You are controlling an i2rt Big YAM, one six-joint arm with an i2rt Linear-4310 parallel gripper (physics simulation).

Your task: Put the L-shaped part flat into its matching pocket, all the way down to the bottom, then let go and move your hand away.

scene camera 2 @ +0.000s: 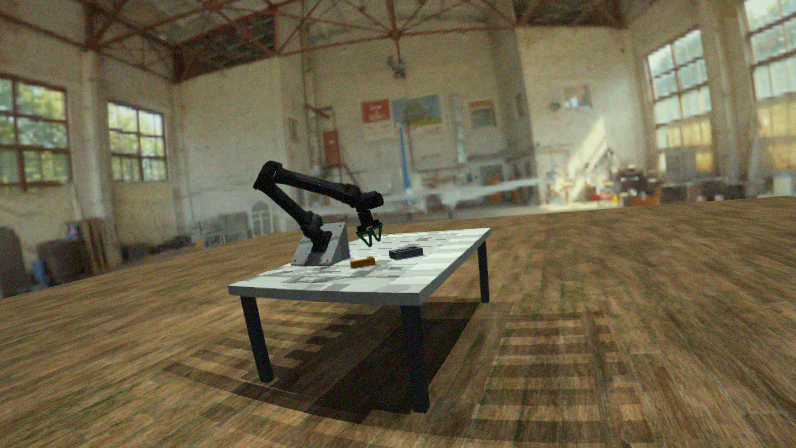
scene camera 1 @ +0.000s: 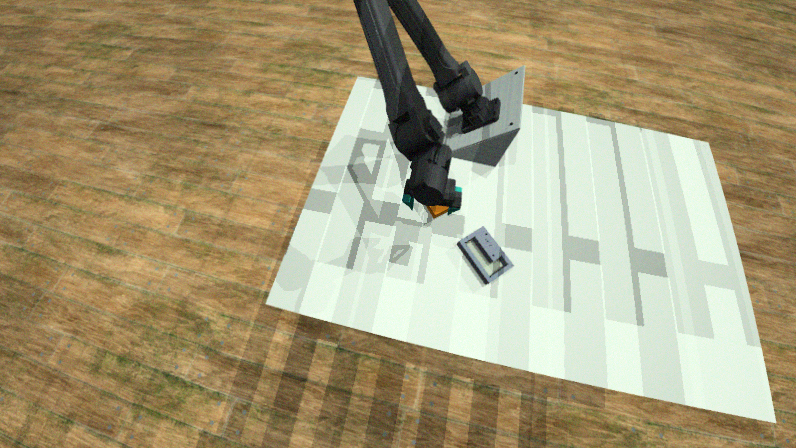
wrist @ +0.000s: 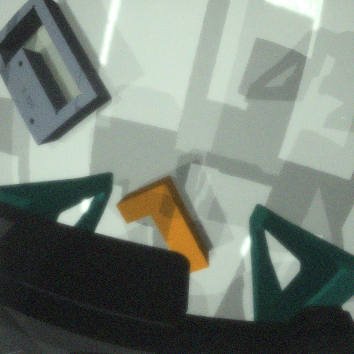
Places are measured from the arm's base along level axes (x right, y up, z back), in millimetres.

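Where they show: gripper, between the fingertips: (scene camera 2: 374,244) (scene camera 1: 430,211) (wrist: 183,196); arm's base, origin of its link: (scene camera 2: 322,242) (scene camera 1: 481,117).
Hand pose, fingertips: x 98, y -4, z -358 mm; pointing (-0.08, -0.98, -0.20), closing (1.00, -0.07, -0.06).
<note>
Things, the pixels of their top centre, and the offset from my fingertips. Level surfaces: height alone.
- orange L-shaped part, centre of its top: (wrist: 163,237) (scene camera 1: 434,196) (scene camera 2: 361,259) dz +82, dx -5, dy -67 mm
- grey block, centre of its top: (wrist: 32,66) (scene camera 1: 486,253) (scene camera 2: 405,248) dz -61, dx -183, dy -61 mm
- white table, height of its surface: dy -98 mm
The orange L-shaped part (scene camera 1: 438,210) (scene camera 2: 362,261) (wrist: 177,230) lies flat on the table, apart from the pocket block. In the wrist view it shows between the two fingers and a little below the line of their tips; the black gripper body comes close to its lower end. My gripper (scene camera 1: 432,209) (scene camera 2: 374,243) (wrist: 183,196) is wide open, with teal fingers pointing down. It hangs above the table over the part and holds nothing. The grey block (scene camera 1: 486,243) (scene camera 2: 406,252) (wrist: 35,95) with the L-shaped pocket lies at the upper left of the wrist view, its pocket empty.
The arm's slanted grey base mount (scene camera 1: 504,111) (scene camera 2: 337,244) stands at the back edge of the white table (scene camera 1: 557,345) (scene camera 2: 401,289). The block lies beyond the part on the side away from the mount. Shadows of the arm fall across the table.
</note>
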